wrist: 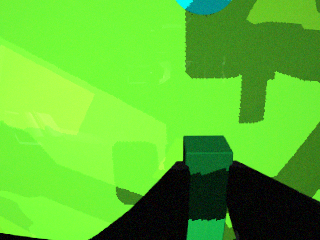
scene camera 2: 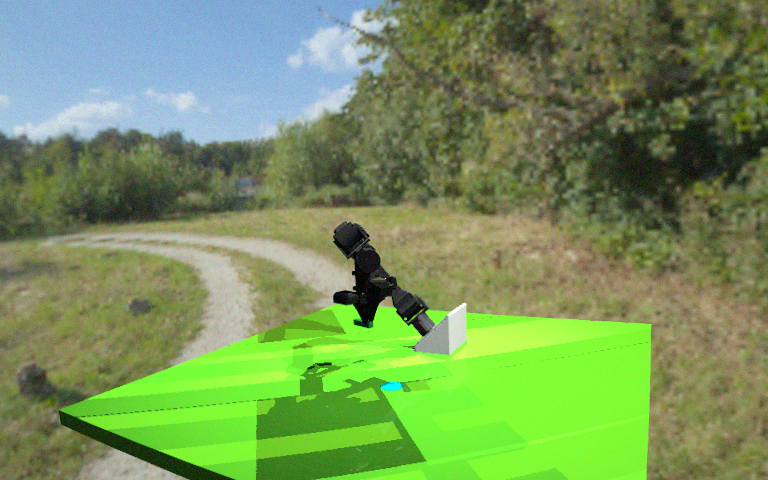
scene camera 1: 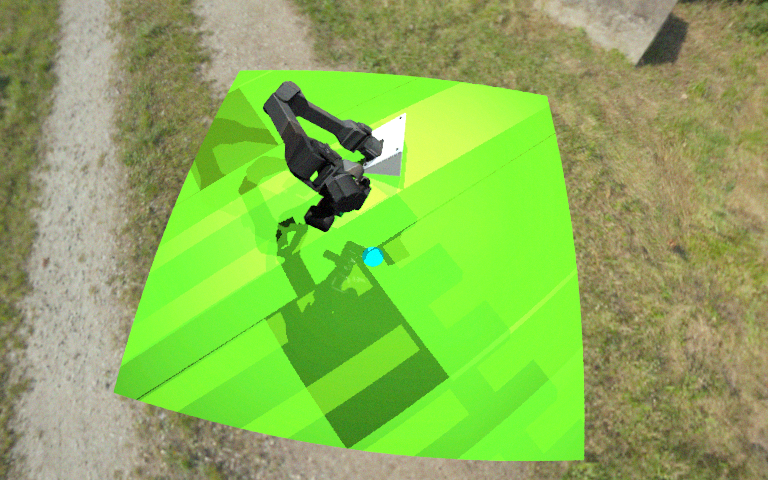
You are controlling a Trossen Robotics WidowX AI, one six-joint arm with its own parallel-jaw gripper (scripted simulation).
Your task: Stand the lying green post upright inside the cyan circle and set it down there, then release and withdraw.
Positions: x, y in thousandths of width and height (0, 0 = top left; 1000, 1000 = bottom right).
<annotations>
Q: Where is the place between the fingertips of my gripper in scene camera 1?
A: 441, 441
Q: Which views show my gripper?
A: The wrist view, scene camera 2 and scene camera 1: all of them.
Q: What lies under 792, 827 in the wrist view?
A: My gripper.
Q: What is my gripper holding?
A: A green post.
</annotations>
